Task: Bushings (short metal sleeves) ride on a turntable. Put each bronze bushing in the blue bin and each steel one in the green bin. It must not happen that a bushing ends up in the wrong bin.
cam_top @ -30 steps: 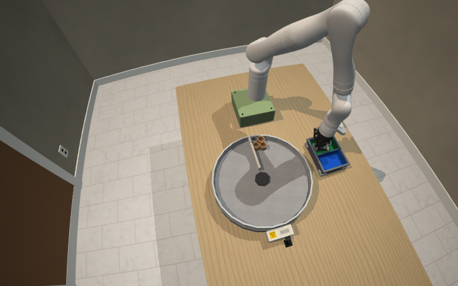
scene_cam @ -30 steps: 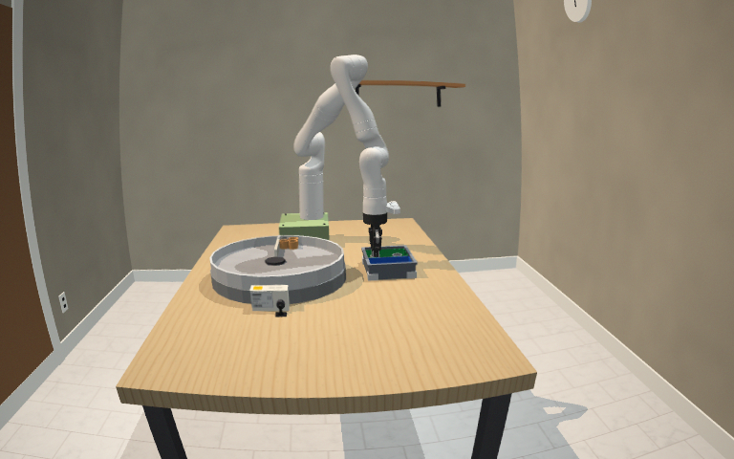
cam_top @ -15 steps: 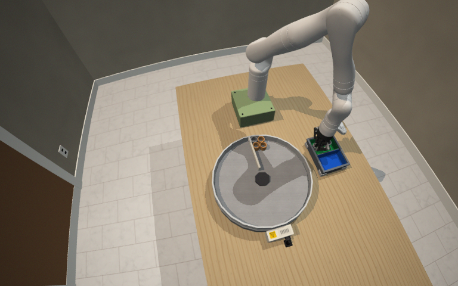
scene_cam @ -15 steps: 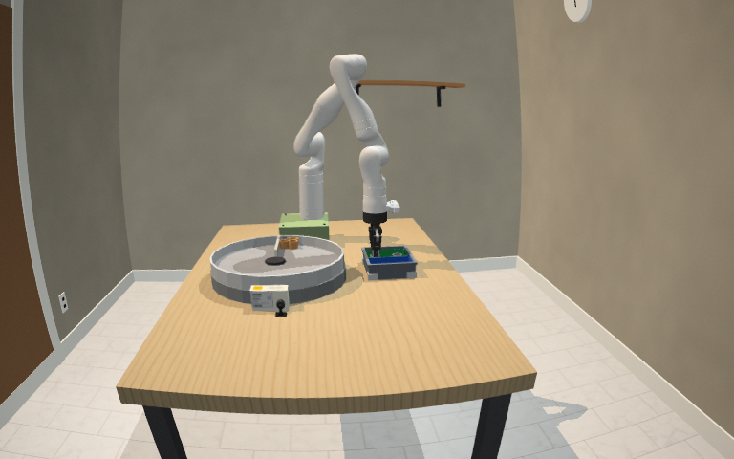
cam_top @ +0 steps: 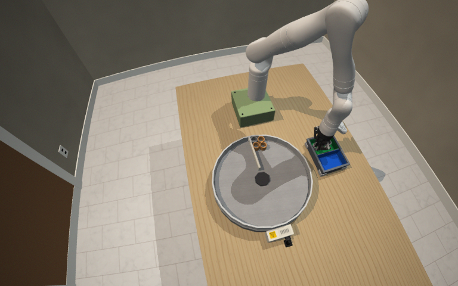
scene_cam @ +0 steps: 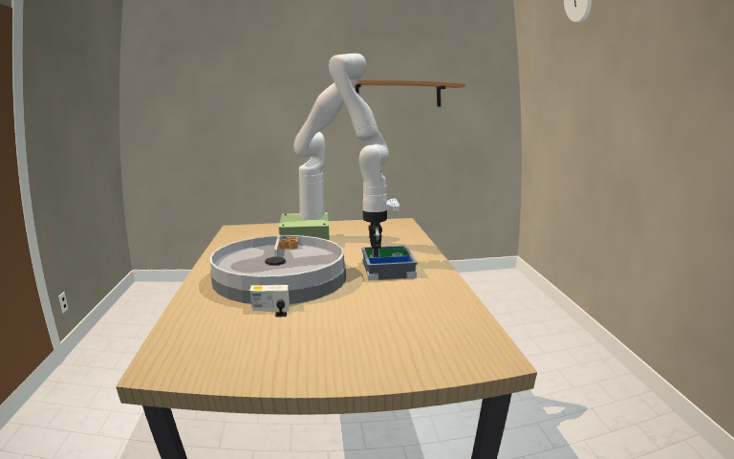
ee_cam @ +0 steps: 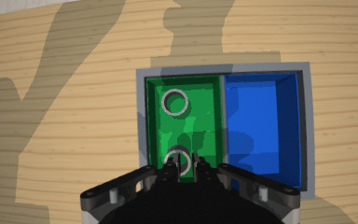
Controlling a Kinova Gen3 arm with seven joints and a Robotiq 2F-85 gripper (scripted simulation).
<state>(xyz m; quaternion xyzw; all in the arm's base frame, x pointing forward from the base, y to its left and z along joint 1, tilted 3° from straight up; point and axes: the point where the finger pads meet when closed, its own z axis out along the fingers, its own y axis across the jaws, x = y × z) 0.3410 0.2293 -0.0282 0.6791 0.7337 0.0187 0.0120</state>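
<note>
My hand is 40 mm to the right of the blue bin, 40 mm short of it and 20 mm above it. Round my hand: turntable 310 mm to the right, 120 mm ahead, 10 mm above.
</note>
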